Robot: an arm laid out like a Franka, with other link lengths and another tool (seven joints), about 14 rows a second.
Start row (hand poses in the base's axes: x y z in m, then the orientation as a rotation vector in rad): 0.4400 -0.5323 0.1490 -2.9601 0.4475 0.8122
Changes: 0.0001 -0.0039 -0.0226 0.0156 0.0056 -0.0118; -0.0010 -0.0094 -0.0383 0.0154 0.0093 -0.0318; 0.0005 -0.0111 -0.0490 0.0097 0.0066 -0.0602; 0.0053 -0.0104 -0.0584 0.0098 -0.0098 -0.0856; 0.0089 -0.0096 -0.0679 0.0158 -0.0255 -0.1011; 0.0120 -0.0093 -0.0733 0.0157 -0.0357 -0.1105; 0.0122 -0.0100 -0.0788 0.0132 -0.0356 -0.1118; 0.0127 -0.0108 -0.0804 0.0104 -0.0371 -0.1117; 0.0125 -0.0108 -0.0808 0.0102 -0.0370 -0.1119; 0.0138 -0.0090 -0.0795 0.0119 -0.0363 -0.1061; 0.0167 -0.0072 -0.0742 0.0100 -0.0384 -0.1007; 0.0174 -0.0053 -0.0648 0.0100 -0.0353 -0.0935; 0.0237 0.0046 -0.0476 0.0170 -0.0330 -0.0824; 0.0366 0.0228 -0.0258 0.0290 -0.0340 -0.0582
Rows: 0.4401 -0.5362 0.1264 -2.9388 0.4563 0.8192; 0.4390 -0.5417 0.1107 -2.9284 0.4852 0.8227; 0.4405 -0.5434 0.1000 -2.9204 0.5287 0.8158; 0.4453 -0.5427 0.0906 -2.9118 0.5636 0.7884; 0.4489 -0.5419 0.0811 -2.9024 0.5811 0.7630; 0.4520 -0.5416 0.0757 -2.9001 0.5937 0.7467; 0.4522 -0.5423 0.0702 -2.9016 0.5969 0.7467; 0.4527 -0.5431 0.0686 -2.9045 0.5983 0.7445; 0.4525 -0.5431 0.0682 -2.9045 0.5987 0.7446; 0.4538 -0.5413 0.0695 -2.9060 0.5897 0.7463; 0.4567 -0.5395 0.0748 -2.9110 0.5831 0.7438; 0.4574 -0.5376 0.0842 -2.9140 0.5731 0.7492; 0.4637 -0.5277 0.1014 -2.9130 0.5537 0.7538; 0.4766 -0.5095 0.1232 -2.9146 0.5129 0.7548
